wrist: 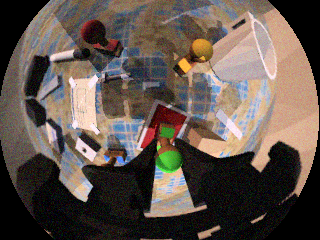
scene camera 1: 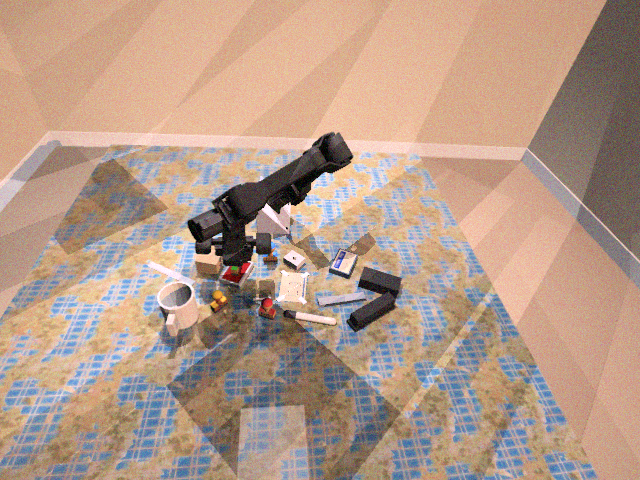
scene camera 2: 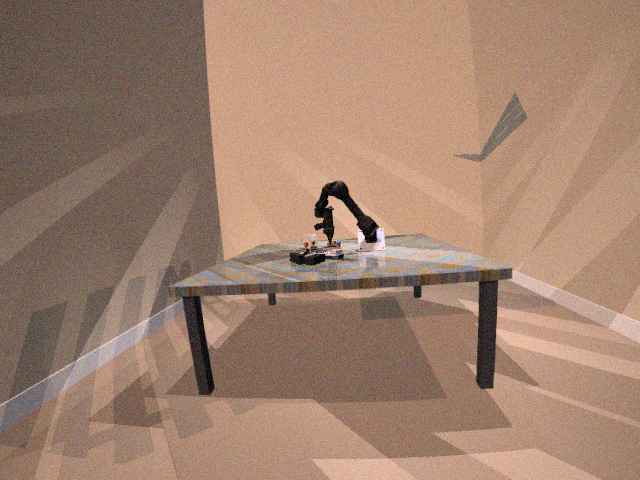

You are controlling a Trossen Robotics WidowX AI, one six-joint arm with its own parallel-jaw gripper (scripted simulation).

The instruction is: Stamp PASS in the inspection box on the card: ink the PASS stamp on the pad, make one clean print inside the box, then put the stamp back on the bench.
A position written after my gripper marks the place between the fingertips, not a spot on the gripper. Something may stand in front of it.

Observation:
I see my gripper (scene camera 1: 235,264), a green-knobbed stamp (wrist: 169,158), a red-knobbed stamp (wrist: 93,32) and a white mug (scene camera 1: 177,301).
The white mug is seen too in the wrist view (wrist: 246,53). My gripper is seen too in the wrist view (wrist: 165,141).

